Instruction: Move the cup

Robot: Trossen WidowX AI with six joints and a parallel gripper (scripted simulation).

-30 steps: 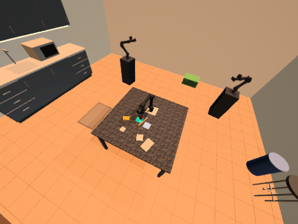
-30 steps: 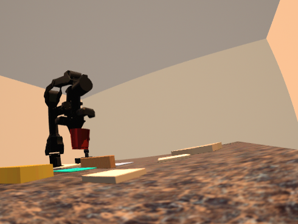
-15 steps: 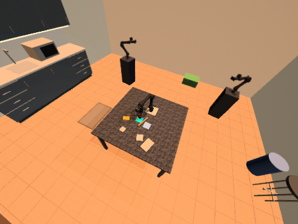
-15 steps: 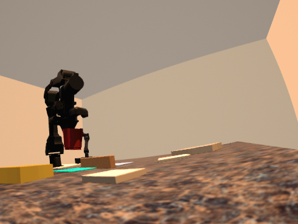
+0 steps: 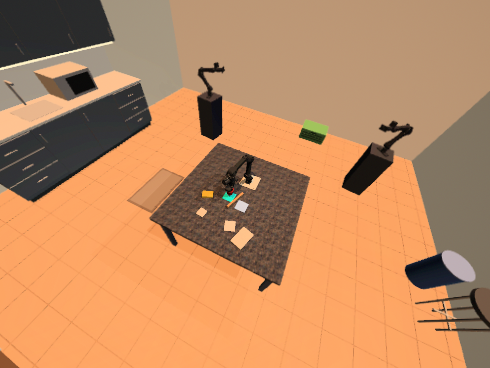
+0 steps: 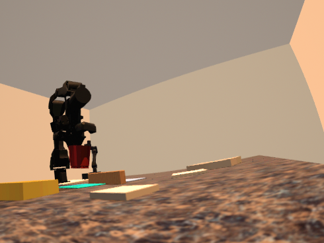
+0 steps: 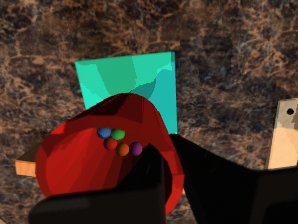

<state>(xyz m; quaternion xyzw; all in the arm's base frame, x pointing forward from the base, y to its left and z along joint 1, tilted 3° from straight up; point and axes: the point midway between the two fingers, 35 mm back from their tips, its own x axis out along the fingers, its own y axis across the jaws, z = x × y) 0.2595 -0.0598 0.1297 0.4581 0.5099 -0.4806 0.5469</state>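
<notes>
My gripper tip is 30 mm short of the teal pad and 100 mm above it. From my gripper tip the other things lie so: red cup (30 mm ahead); orange-brown wooden bar (40 mm ahead, 90 mm to the left, 90 mm below); pale grey pad (60 mm ahead, 170 mm to the left, 100 mm below).
</notes>
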